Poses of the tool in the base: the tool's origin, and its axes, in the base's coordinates. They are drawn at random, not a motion.
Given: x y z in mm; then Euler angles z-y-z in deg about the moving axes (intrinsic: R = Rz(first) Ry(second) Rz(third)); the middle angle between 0 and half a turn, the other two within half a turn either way.
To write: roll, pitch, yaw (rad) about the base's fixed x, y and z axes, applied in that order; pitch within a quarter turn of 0, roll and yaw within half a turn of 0; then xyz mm. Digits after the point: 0 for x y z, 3 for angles.
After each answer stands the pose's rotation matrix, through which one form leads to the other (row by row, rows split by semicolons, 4 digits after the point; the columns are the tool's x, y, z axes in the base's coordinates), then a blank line. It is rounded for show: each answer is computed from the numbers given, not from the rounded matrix.
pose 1, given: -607 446 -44 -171.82 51.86 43.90
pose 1, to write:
0.723 0.603 -1.999 -607 446 -44
-0.3418 0.5264 -0.7785; -0.7497 -0.6523 -0.1119; -0.5667 0.5454 0.6176

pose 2, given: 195 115 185 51.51 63.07 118.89
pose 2, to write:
1.045 -0.445 2.715 195 115 185
-0.8215 0.1314 0.5549; 0.3737 -0.6111 0.6978; 0.4307 0.7806 0.4529

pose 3, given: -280 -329 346 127.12 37.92 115.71
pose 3, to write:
0.612 -0.270 -2.131 -280 -329 346
-0.5119 0.7749 -0.3709; -0.8166 -0.3049 0.4900; 0.2666 0.5537 0.7889

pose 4, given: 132 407 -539 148.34 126.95 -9.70
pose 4, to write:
-2.921 0.907 -0.276 132 407 -539
0.5928 -0.4312 -0.6802; -0.1676 -0.8922 0.4195; -0.7877 -0.1347 -0.6011

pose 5, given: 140 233 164 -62.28 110.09 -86.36
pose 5, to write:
-1.922 0.060 -2.680 140 233 164
-0.8936 -0.1033 0.4368; -0.4449 0.3330 -0.8314; -0.0596 -0.9373 -0.3435

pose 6, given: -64 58 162 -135.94 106.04 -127.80
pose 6, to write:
-1.920 -0.630 2.551 -64 58 162
-0.6712 -0.2693 -0.6906; 0.4500 0.5923 -0.6683; 0.5890 -0.7594 -0.2763

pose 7, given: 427 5 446 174.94 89.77 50.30
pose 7, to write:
1.566 0.693 -1.662 427 5 446
-0.0704 -0.0533 -0.9961; -0.7662 -0.6366 0.0882; -0.6388 0.7694 0.0040

